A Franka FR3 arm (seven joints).
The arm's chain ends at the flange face. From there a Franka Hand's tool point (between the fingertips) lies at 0.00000 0.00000 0.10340 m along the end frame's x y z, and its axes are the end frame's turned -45 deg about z.
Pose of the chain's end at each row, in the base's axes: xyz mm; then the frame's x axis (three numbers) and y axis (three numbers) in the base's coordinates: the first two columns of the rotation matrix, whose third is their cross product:
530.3 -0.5 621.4 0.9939 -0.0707 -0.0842 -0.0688 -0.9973 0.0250
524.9 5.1 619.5 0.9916 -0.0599 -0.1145 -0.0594 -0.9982 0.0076
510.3 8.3 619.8 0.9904 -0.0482 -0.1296 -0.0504 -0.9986 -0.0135
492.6 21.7 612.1 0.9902 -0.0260 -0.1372 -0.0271 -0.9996 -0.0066
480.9 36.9 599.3 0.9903 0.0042 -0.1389 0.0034 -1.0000 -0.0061
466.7 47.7 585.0 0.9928 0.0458 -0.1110 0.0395 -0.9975 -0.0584
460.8 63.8 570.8 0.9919 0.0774 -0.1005 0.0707 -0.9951 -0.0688
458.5 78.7 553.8 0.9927 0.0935 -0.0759 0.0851 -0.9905 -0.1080
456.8 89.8 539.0 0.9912 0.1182 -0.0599 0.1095 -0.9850 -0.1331
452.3 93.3 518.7 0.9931 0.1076 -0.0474 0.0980 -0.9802 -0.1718
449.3 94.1 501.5 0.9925 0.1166 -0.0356 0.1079 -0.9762 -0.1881
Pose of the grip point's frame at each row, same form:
521.4 -2.5 518.4 0.7514 0.6552 -0.0772 0.6541 -0.7552 -0.0419
513.0 5.0 516.8 0.7432 0.6635 -0.0863 0.6592 -0.7482 -0.0756
497.0 10.4 517.3 0.7360 0.6720 -0.0821 0.6647 -0.7402 -0.1012
478.4 22.8 509.7 0.7193 0.6884 -0.0923 0.6810 -0.7252 -0.1017
466.5 37.5 496.9 0.6978 0.7101 -0.0939 0.7027 -0.7041 -0.1025
455.0 53.2 482.4 0.6741 0.7377 -0.0372 0.7299 -0.6730 -0.1198
449.9 70.1 468.2 0.6514 0.7584 -0.0224 0.7514 -0.6489 -0.1197
449.7 89.1 451.3 0.6418 0.7665 0.0227 0.7621 -0.6343 -0.1300
449.1 102.8 436.7 0.6235 0.7801 0.0518 0.7783 -0.6129 -0.1365
445.6 110.5 417.0 0.6329 0.7692 0.0880 0.7715 -0.6170 -0.1550
443.4 113.0 400.0 0.6255 0.7727 0.1078 0.7781 -0.6078 -0.1582

